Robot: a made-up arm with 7 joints.
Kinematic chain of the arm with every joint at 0, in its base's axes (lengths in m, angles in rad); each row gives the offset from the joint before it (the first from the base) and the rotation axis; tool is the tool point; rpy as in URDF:
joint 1: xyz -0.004 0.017 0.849 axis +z
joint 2: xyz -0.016 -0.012 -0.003 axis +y
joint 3: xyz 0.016 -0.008 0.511 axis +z
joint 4: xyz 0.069 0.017 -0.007 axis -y
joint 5: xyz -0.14 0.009 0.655 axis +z
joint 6: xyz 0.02 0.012 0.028 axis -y
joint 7: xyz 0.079 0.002 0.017 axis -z
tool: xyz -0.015 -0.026 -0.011 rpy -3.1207 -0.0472 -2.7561
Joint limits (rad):
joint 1: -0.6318..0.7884
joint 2: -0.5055..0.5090
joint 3: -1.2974..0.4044
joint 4: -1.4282..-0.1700
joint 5: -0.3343..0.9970
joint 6: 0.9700..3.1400
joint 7: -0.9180..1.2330
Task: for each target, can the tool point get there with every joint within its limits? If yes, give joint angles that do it. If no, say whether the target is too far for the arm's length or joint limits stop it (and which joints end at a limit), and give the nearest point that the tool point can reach.
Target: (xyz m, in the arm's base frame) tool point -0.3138 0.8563 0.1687
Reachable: no: joint limits stop it (at a limit: joint 1, joint 2, joint 3, joint 4, joint 6, joint 7) | nearest point 0.4318 0.9475 1.0862 | short by 1.186 m
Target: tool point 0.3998 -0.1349 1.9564
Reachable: yes | joints -0.3822 -0.1136 -0.0003 -0.9463 0.3993 2.3300 0.9731
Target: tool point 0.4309 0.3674 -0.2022
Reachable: no: joint limits stop it (at a limit: joint 2, joint 4, joint 6, joint 7) | nearest point 0.8063 0.6699 1.0394 | short by 1.332 m
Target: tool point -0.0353 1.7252 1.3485
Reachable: no: too far | nearest point 0.4145 0.9454 1.2501 | short by 0.906 m
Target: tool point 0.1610 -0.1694 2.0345
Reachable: yes | joints 0.2841 -0.2102 -0.4642 -0.7456 0.6639 2.9466 -0.7378
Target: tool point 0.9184 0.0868 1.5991
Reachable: yes | joints 0.2715 0.3685 -0.2698 -1.0090 0.3623 2.3775 -0.3107
